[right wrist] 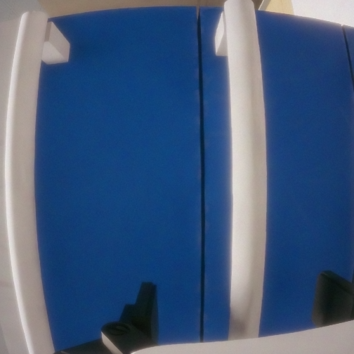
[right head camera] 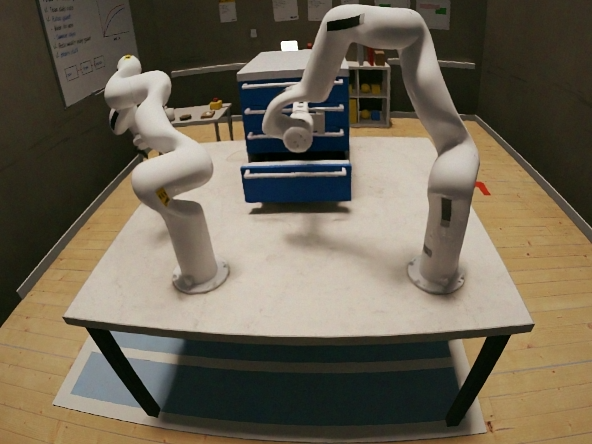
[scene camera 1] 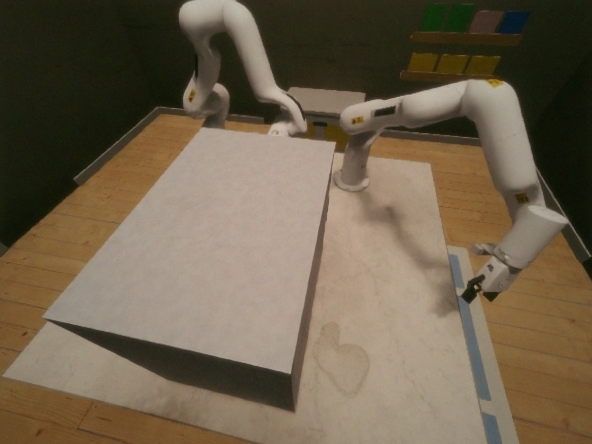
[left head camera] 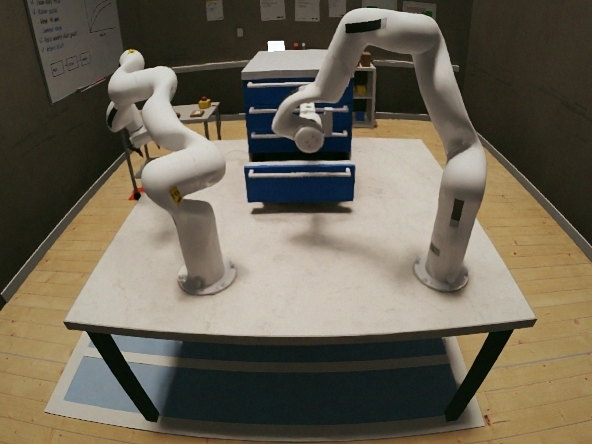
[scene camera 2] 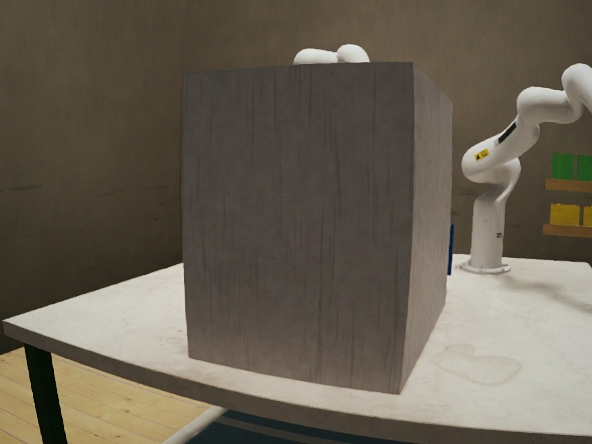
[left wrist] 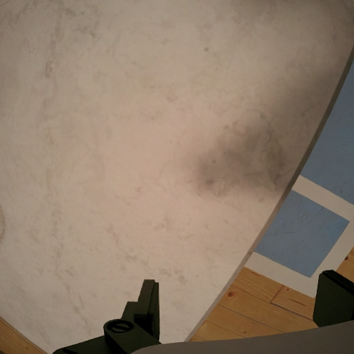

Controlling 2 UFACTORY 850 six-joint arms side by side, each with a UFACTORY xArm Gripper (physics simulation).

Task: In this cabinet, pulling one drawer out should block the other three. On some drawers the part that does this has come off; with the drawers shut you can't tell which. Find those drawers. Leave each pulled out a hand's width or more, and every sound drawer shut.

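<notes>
The cabinet (left head camera: 285,65) (right head camera: 280,62) (scene camera 1: 200,240) (scene camera 2: 300,225) has four blue drawers. The bottom drawer (left head camera: 300,191) (right head camera: 295,189) (scene camera 2: 452,250) stands pulled out. The top drawer (left head camera: 265,95) (right wrist: 120,150), second drawer (left head camera: 260,121) (right wrist: 310,150) and third drawer (left head camera: 262,145) look shut. My right gripper (right wrist: 239,305) is open in front of the upper drawers. In the right wrist view the second drawer's handle (right wrist: 246,165) lies between its fingers' lines; contact does not show. The head cameras hide its fingertips behind the wrist. My left gripper (scene camera 1: 481,296) (left wrist: 241,303) is open and empty, away from the cabinet.
The cabinet stands on the white table (left head camera: 300,300) (scene camera 1: 390,325) between the arms' far reaches. The left gripper hangs near the table's side edge. A small side table (left head camera: 200,114) and a shelf unit (right head camera: 388,95) stand behind, near the walls.
</notes>
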